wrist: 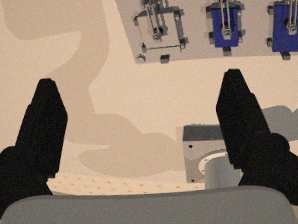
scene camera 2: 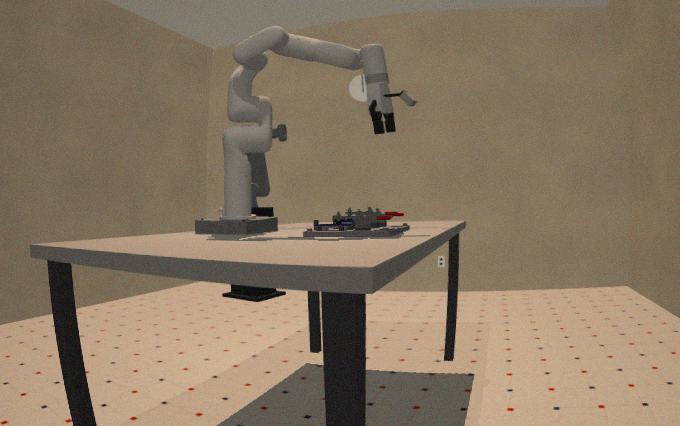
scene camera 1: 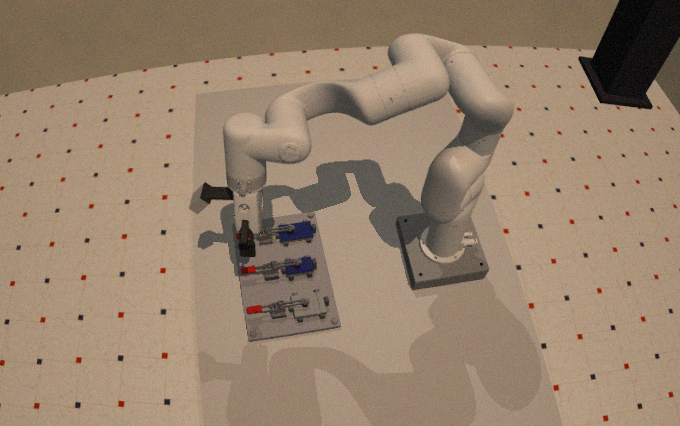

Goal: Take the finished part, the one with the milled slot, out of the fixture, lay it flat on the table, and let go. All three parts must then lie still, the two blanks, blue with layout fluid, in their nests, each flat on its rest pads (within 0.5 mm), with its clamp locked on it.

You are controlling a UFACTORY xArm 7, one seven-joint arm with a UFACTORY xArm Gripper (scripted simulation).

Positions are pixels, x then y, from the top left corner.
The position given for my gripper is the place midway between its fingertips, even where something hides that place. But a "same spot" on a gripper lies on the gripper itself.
my gripper: wrist; scene camera 2; scene camera 1 250, 239
same spot on my gripper: (wrist: 251, 147) = (scene camera 2: 380, 121)
